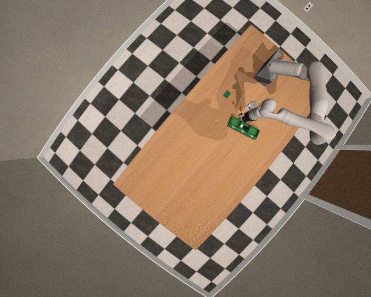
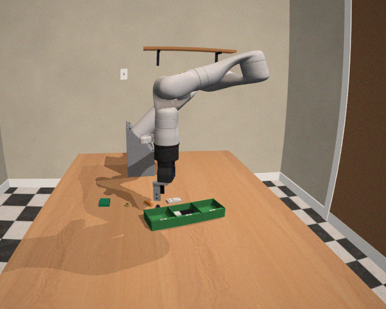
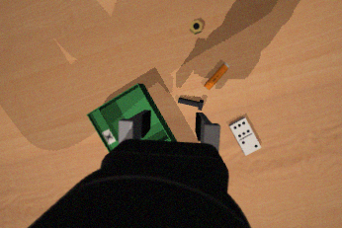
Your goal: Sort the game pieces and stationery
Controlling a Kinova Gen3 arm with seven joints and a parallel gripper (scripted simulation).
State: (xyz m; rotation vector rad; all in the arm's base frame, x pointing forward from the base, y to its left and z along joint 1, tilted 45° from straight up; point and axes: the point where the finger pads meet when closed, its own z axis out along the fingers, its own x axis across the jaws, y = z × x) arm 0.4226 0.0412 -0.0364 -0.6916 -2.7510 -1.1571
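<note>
The flat green block lies 18 cm to the right of my hand, 11 cm behind it and 7 cm below it. The rest, counted from my hand: dark piece: 7 cm below, 3 cm behind; orange stick: 7 cm below, 7 cm behind, 3 cm to the right; green three-compartment tray: 7 cm to the left, 6 cm below, 5 cm ahead.
</note>
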